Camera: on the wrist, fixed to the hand. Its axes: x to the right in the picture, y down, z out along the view.
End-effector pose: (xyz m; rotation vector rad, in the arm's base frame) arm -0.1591 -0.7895 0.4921 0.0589 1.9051 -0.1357
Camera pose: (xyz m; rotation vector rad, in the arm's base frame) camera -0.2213 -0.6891 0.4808 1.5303 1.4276 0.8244
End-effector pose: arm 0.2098 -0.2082 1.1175 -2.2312 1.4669 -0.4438
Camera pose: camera 0.1151 -0.2790 1.1273 -0.5053 2.5101 -0.0082
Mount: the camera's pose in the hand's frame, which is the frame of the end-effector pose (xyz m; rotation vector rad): 0.0287 0.0936 -0.0670 0.0911 0.0514 1.5549
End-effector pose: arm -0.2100 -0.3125 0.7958 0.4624 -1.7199 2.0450
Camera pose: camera -0.2820 -0.2567 0.7198 0.8369 1.3485 -1.8146
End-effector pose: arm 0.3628 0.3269 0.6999 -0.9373 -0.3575 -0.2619
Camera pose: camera 0.4360 0.3232 0.6066 -0.8812 0.4572 1.1384
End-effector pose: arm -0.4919 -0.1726 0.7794 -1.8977 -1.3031 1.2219
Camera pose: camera -0.3876 -0.1790 0.7231 2.4914 -0.5177 -1.5195
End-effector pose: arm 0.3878 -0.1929 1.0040 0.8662 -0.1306 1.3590
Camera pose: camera 0.2861 -0.1332 1.0169 0.7579 -0.8287 2.8253
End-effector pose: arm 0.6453 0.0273 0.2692 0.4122 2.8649 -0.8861
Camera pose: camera 0.6431 0.1459 0.2687 2.1271 1.5677 -0.5632
